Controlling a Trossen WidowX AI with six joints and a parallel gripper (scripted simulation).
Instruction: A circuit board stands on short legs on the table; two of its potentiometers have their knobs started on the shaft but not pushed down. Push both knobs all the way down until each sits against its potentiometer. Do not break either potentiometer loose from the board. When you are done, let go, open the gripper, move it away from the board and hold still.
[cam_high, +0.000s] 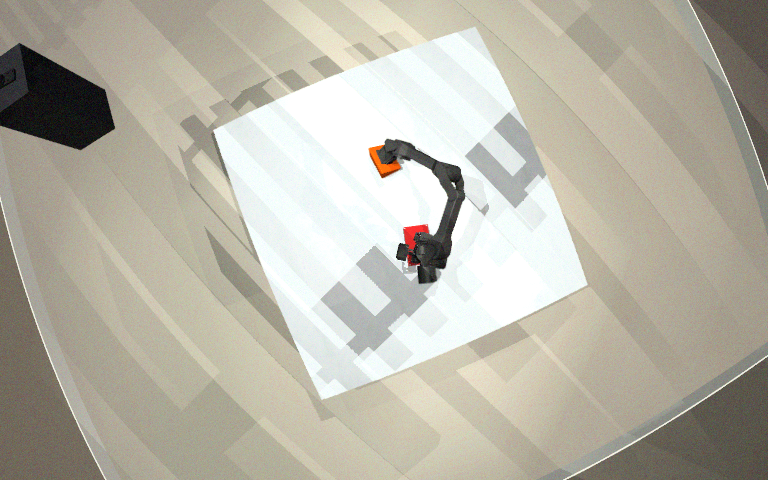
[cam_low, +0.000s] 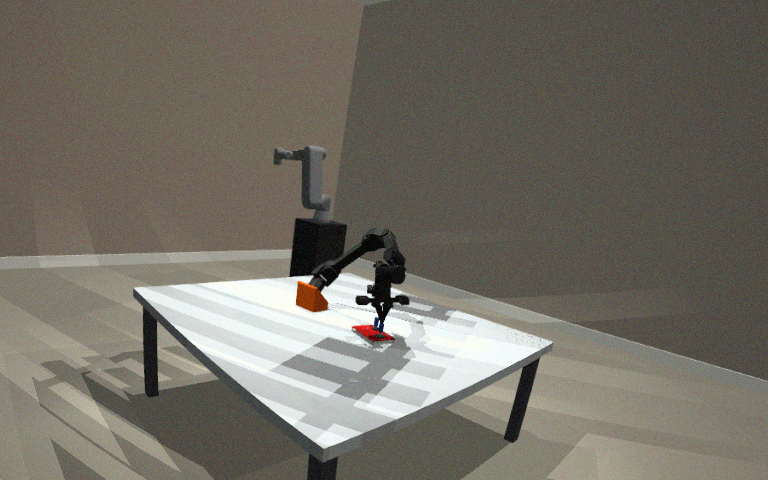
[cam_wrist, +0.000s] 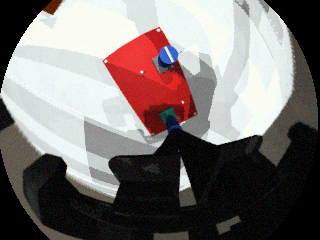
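My gripper tip is 3 cm above the green potentiometer.
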